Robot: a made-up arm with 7 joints.
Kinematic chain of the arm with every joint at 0, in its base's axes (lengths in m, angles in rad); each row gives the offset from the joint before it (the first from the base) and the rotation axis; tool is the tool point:
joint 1: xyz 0 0.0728 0 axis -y
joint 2: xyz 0 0.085 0 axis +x
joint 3: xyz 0 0 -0.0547 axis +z
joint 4: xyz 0 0 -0.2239 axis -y
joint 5: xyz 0 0 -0.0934 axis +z
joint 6: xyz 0 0 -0.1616 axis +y
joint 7: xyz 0 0 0 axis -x
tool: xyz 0 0 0
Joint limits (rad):
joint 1: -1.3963..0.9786
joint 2: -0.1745..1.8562
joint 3: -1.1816..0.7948
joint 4: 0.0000..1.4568
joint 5: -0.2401..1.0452
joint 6: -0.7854..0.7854
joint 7: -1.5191..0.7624
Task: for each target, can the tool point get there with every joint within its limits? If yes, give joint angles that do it. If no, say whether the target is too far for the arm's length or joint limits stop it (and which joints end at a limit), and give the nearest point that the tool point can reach.
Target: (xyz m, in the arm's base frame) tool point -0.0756 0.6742 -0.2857
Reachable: no: too far | nearest point -0.0678 0.6209 -0.2562 | short by 0.061 m
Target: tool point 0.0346 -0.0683 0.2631
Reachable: no: joint limits stop it (at a limit: joint 1, joint 2, joint 4) | nearest point 0.3241 -0.0741 -0.0046 | short by 0.394 m
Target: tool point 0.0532 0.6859 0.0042
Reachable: yes | joints 0.4756 1.5657 -0.3491 0.2071 -0.0279 0.5625 -1.2326
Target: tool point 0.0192 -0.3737 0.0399
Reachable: no: joint limits stop it (at a limit: joint 1, joint 2, joint 3, joint 4) | nearest point 0.2712 -0.1264 -0.0666 | short by 0.369 m
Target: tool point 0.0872 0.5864 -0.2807
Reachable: yes | joints 0.0372 1.1477 -0.8234 0.4583 0.0660 -0.5679 0.0771
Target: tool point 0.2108 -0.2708 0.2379
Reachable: no: joint limits stop it (at a limit: joint 1, joint 2, joint 4) | nearest point 0.3078 -0.0943 -0.0224 | short by 0.329 m
